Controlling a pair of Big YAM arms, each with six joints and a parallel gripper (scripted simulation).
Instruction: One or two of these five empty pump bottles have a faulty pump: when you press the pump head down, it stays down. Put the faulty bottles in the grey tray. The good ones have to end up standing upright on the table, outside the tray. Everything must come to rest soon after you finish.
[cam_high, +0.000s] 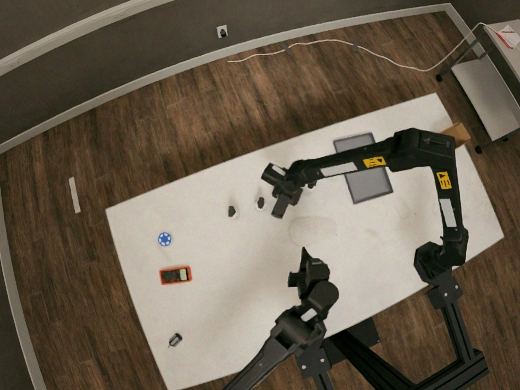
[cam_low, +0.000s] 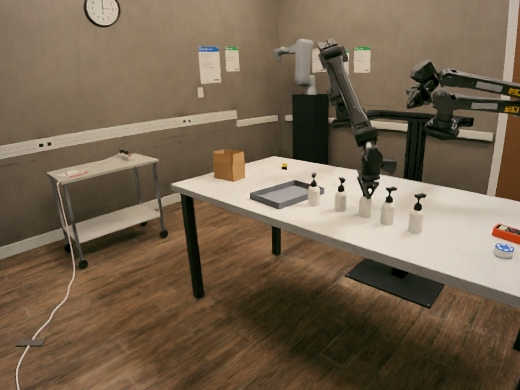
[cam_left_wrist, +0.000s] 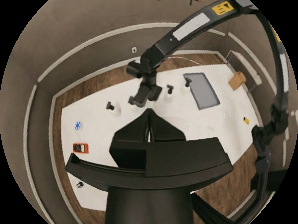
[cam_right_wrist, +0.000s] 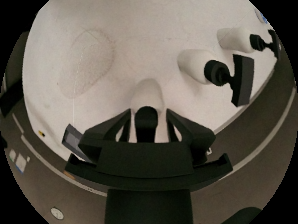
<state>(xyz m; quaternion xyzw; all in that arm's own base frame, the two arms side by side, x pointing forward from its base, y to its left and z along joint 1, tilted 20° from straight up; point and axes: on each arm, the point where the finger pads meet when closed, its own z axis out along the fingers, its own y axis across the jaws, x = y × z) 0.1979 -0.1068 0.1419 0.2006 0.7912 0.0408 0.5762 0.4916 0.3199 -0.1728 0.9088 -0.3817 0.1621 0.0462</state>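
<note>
My right hand is 400 mm to the left of the grey tray, 80 mm above it and 10 mm short of it. From my right hand the other things lie so: cardboard box 870 mm to the right, 40 mm behind, 20 mm below; black object 650 mm to the left, 400 mm behind, 70 mm below.
</note>
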